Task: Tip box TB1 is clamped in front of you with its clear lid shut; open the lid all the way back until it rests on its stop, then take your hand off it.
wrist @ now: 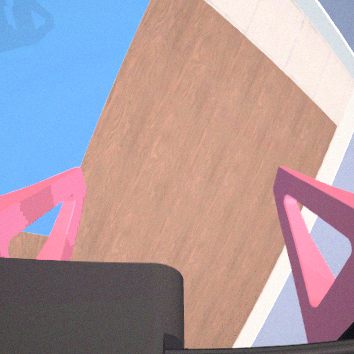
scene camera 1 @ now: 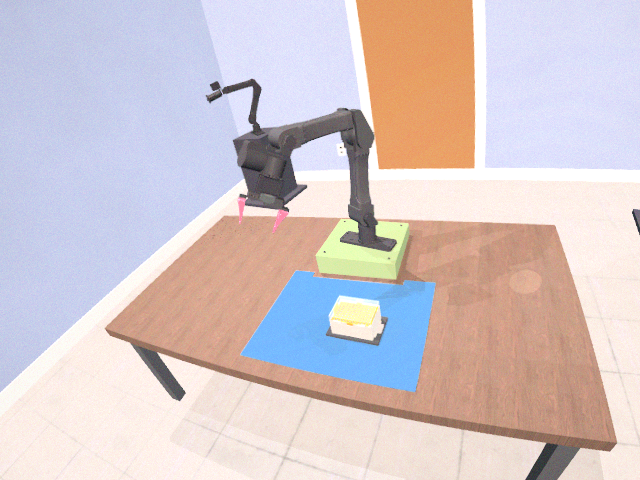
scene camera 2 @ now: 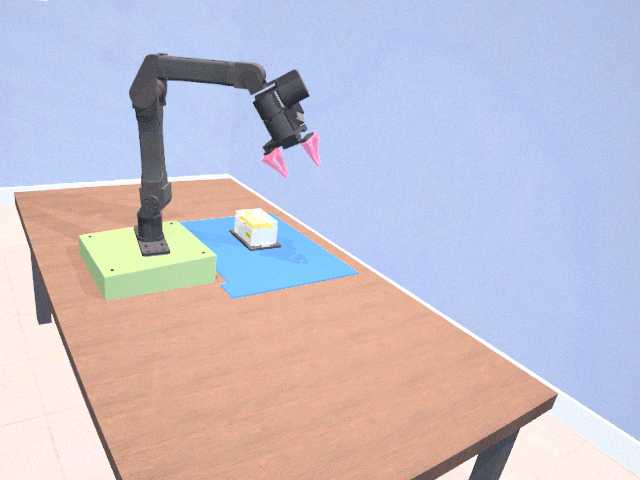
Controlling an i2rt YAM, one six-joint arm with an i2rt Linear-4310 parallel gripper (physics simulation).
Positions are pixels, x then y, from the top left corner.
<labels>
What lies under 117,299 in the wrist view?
The gripper.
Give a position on a lid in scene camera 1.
At 351,310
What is the gripper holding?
Nothing.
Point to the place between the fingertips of the gripper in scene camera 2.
At 302,171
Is the gripper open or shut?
Open.
</labels>
